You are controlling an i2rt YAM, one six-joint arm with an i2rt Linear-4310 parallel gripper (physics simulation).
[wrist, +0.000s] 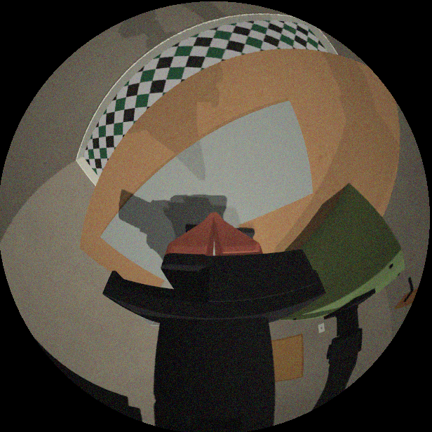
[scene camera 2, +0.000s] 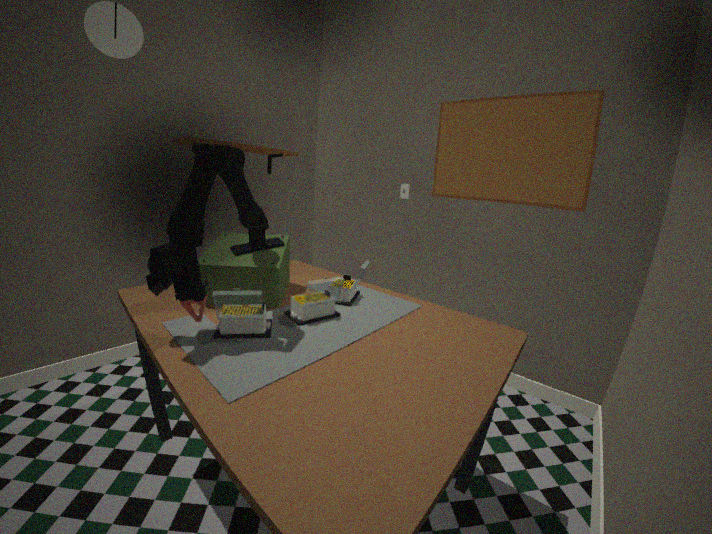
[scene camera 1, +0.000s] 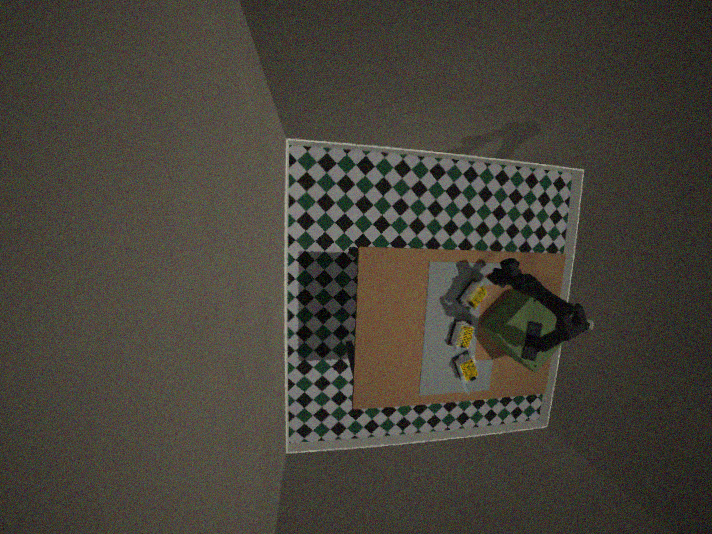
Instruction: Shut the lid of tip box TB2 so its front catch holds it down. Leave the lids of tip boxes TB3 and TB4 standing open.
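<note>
The nearest white tip box, apparently TB2, stands on a dark base with yellow tips showing. Its lid stands up at the back. No label is readable. In the wrist view, the fingers hide most of this box; ends of its dark base show. My gripper is shut and empty, with red fingertips pointing down, low beside the box on its lid side; contact cannot be told. The middle box and far box, TB3 and TB4 in unclear order, show yellow tips, lids open.
The boxes stand on a grey-blue mat on a wooden table. A large green block stands behind the boxes, with the arm's base on top. A wall shelf is behind the arm.
</note>
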